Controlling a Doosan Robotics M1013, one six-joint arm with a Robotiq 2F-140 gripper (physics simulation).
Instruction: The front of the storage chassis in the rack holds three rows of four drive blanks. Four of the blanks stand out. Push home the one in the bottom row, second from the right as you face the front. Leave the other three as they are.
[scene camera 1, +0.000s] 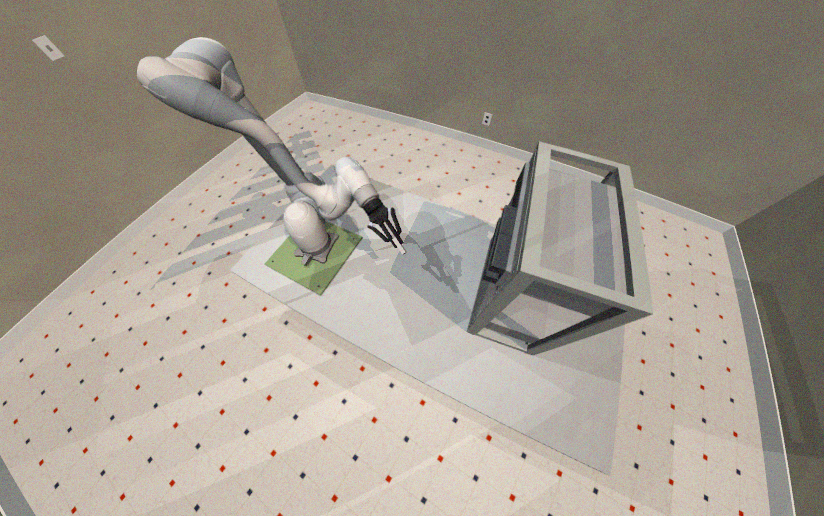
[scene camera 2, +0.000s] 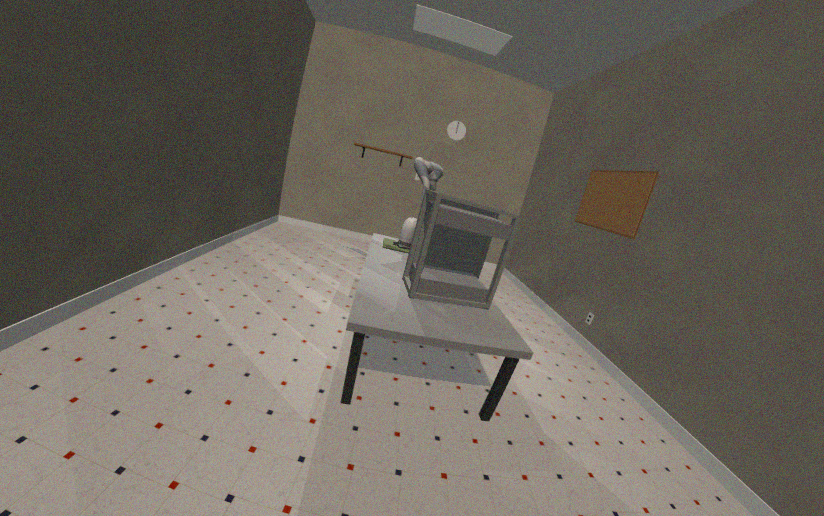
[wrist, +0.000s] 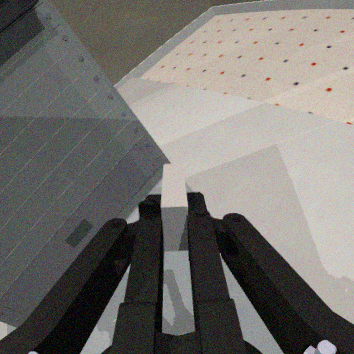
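Where they show: gripper, fingertip midpoint: (scene camera 1: 404, 253) (wrist: 173, 181); arm's base, origin of the base link: (scene camera 1: 317, 245) (scene camera 2: 405, 246).
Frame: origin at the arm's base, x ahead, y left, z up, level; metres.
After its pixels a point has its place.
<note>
The grey rack (scene camera 1: 535, 209) {x 0.853, y -0.039, z 0.578 m} (scene camera 2: 474, 220) {x 1.134, y -0.024, z 0.488 m} stands on the table. The dark chassis front (scene camera 1: 501, 243) {x 0.792, y -0.119, z 0.510 m} (wrist: 20, 42) {x 0.826, y -0.149, z 0.395 m} faces the arm; it is very oblique in scene camera 1, and a part of it shows at the wrist view's top left corner. The single blanks cannot be told apart, so which ones stand out does not show. My gripper (scene camera 1: 401, 247) {x 0.505, y -0.070, z 0.255 m} (wrist: 173, 181) {x 0.505, y -0.070, z 0.255 m} is shut and empty, its pale fingertips together. It hangs above the table in front of the rack, well apart from the chassis, pointing obliquely down. The rack hides the gripper in scene camera 2.
Grey ribbed panels (wrist: 60, 165) {x 0.836, y -0.056, z 0.196 m} with screws along the edge fill the rack front below the chassis. A blue-grey area (scene camera 1: 419, 276) {x 0.558, y -0.026, z -0.010 m} lies on the pale table (scene camera 1: 358, 316) {x 0.346, y -0.289, z -0.010 m} (scene camera 2: 389, 316) {x 1.338, y -0.418, z -0.010 m} before the rack. The arm's base stands on a green plate (scene camera 1: 288, 267) {x -0.083, y -0.157, z -0.001 m} (scene camera 2: 389, 244) {x 0.026, y -0.166, z 0.001 m}.
</note>
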